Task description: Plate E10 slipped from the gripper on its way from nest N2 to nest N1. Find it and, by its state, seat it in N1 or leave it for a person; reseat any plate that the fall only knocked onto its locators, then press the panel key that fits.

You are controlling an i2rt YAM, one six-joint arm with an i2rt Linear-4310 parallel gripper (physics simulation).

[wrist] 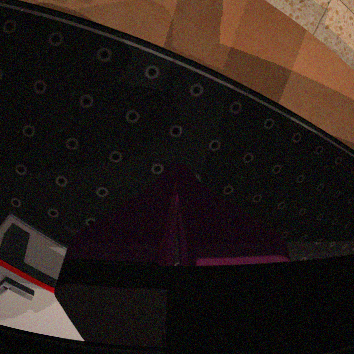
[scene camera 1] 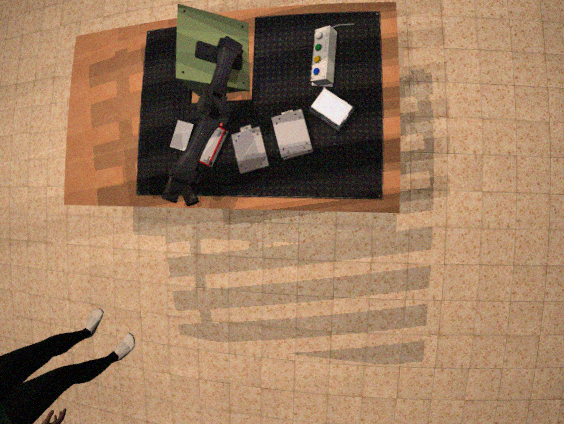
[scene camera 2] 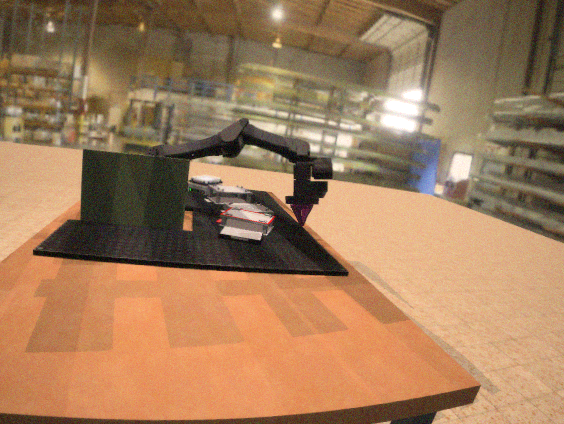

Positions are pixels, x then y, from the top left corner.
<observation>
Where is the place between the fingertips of my gripper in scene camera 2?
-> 301,226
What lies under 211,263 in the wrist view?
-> My gripper.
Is my gripper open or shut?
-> Shut.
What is my gripper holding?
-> Nothing.
</observation>
